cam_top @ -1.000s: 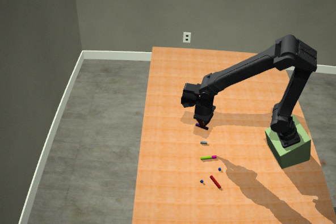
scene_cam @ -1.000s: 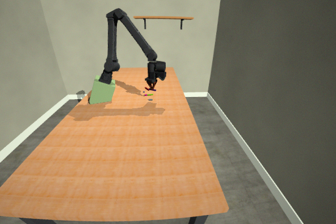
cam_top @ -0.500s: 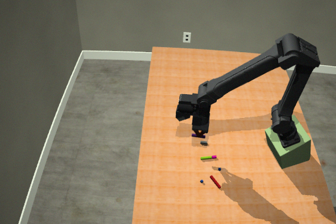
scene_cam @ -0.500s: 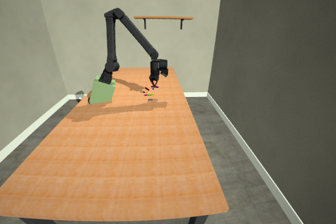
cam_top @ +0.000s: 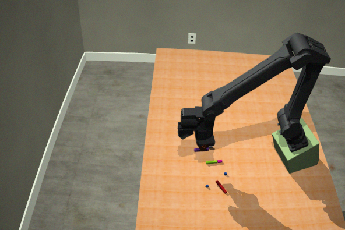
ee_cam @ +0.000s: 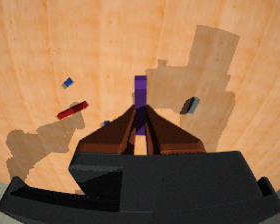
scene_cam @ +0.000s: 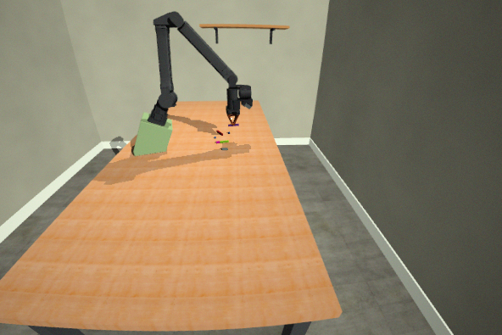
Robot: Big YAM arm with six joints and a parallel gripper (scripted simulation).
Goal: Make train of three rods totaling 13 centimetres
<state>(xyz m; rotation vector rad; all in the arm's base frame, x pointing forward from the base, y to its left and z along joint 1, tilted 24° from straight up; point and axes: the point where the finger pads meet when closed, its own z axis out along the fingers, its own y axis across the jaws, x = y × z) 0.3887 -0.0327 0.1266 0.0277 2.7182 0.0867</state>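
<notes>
The lime rod lies 50 mm behind my hand and 110 mm below it. The rest, counted from my hand: magenta rod (90 mm behind, 110 mm below); grey rod (60 mm behind, 90 mm to the right, 110 mm below); purple rod (10 mm below).
</notes>
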